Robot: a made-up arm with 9 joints.
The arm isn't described. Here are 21 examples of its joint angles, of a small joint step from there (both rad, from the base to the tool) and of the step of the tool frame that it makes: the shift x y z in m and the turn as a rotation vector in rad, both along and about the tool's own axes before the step.
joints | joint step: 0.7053 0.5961 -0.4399 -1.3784 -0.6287 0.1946 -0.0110 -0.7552 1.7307 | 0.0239 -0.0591 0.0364 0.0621 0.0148 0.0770 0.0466 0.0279 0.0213
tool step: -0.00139 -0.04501 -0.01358 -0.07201 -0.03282 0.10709
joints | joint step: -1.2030 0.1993 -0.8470 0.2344 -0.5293 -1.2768 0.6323 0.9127 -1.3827 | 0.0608 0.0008 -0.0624 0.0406 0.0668 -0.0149 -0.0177 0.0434 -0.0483
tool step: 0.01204 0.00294 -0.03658 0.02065 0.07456 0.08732
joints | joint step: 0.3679 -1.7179 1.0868 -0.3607 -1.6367 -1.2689 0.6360 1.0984 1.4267 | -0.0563 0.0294 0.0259 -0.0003 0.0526 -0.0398 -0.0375 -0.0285 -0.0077
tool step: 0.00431 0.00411 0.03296 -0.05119 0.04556 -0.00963
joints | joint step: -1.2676 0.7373 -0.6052 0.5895 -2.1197 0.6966 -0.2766 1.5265 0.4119 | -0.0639 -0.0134 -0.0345 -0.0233 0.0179 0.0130 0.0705 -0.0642 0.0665
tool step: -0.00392 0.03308 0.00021 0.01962 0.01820 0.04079
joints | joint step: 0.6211 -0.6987 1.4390 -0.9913 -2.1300 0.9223 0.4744 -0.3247 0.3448 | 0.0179 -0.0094 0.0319 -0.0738 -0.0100 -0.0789 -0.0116 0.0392 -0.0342
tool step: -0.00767 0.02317 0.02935 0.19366 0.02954 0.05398
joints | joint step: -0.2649 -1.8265 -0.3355 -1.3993 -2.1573 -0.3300 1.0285 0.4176 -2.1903 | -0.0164 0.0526 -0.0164 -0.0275 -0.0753 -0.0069 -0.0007 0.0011 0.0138
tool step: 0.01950 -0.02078 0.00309 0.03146 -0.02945 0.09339
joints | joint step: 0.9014 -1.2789 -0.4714 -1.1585 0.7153 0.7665 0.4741 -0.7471 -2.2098 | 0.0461 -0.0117 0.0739 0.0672 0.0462 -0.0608 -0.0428 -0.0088 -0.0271
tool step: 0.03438 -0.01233 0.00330 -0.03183 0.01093 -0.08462
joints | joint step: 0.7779 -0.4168 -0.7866 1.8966 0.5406 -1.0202 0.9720 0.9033 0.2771 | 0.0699 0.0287 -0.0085 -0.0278 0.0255 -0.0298 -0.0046 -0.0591 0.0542
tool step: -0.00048 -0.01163 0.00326 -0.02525 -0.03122 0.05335
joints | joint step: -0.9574 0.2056 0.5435 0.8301 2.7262 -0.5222 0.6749 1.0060 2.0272 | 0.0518 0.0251 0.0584 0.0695 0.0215 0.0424 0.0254 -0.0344 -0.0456
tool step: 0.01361 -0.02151 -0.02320 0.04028 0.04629 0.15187
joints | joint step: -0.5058 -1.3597 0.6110 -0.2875 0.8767 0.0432 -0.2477 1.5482 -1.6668 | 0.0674 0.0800 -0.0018 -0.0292 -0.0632 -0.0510 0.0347 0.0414 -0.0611
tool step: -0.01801 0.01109 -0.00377 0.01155 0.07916 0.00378
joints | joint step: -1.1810 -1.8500 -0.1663 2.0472 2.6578 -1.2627 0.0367 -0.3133 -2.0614 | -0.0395 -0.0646 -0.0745 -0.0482 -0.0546 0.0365 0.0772 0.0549 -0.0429
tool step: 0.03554 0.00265 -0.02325 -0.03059 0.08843 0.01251
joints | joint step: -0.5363 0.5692 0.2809 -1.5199 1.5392 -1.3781 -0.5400 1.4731 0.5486 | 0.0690 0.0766 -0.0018 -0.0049 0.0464 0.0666 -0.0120 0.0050 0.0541
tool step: -0.01354 -0.04047 0.01106 -0.01460 -0.06212 -0.01673
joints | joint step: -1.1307 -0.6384 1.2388 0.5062 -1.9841 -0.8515 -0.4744 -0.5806 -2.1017 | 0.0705 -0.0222 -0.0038 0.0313 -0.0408 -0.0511 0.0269 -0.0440 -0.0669
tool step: -0.01192 0.01020 -0.01832 0.03755 0.12045 0.02457
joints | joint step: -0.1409 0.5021 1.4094 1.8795 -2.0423 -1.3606 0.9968 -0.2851 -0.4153 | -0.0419 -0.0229 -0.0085 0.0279 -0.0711 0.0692 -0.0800 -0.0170 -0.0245
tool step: -0.00133 -0.03002 0.01184 0.00682 -0.01908 -0.15069
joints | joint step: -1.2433 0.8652 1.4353 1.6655 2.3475 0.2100 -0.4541 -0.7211 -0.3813 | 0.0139 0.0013 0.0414 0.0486 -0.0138 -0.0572 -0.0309 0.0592 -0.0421
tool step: -0.00120 0.03371 0.00722 0.14692 0.08577 0.06939
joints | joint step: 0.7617 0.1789 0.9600 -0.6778 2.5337 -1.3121 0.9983 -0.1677 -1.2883 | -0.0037 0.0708 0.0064 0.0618 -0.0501 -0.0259 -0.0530 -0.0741 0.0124
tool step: -0.00610 -0.02397 0.02861 -0.00170 -0.10125 -0.01915
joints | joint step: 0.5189 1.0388 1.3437 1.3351 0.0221 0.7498 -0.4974 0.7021 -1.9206 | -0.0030 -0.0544 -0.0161 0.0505 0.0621 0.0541 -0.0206 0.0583 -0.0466
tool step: 0.00260 -0.02109 -0.01821 -0.09948 0.05796 -0.06732
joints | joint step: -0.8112 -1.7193 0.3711 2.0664 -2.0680 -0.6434 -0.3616 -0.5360 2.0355 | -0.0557 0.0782 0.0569 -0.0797 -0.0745 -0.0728 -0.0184 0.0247 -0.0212
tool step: 0.00806 -0.00854 0.02143 -0.09216 0.01945 -0.11535
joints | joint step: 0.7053 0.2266 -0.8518 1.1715 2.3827 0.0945 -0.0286 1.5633 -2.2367 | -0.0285 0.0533 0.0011 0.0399 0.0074 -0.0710 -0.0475 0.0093 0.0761
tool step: 0.00689 0.02066 0.01137 -0.16113 -0.07280 0.06572
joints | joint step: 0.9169 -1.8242 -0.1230 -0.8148 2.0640 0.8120 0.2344 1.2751 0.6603 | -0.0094 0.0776 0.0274 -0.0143 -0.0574 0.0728 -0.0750 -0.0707 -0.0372
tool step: 0.02364 -0.01603 -0.01816 -0.10475 -0.09404 -0.00874
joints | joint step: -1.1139 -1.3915 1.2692 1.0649 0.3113 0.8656 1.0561 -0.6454 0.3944 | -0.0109 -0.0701 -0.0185 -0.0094 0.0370 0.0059 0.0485 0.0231 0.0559
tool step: -0.00377 0.00212 0.01007 -0.02138 -0.12559 0.10386
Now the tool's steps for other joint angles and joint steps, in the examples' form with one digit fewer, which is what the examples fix.
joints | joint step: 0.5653 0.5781 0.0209 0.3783 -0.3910 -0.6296 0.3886 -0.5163 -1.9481 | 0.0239 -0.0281 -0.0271 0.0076 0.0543 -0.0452 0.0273 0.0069 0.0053
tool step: 0.0047 -0.0044 -0.0035 -0.1147 -0.0239 -0.0212
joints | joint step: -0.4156 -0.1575 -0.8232 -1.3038 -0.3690 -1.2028 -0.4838 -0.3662 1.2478 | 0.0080 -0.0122 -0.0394 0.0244 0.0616 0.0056 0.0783 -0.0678 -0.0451
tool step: -0.0175 0.0059 0.0013 0.0034 0.1255 0.1166
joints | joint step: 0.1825 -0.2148 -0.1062 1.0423 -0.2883 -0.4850 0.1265 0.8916 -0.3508 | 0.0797 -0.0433 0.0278 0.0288 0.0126 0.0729 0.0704 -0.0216 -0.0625
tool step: -0.0166 -0.0156 -0.0109 0.0286 0.0740 0.0000
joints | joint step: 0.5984 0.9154 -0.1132 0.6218 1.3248 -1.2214 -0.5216 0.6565 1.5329 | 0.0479 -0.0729 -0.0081 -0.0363 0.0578 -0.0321 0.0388 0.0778 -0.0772
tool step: 0.0037 -0.0001 -0.0012 0.1306 0.1673 -0.0089
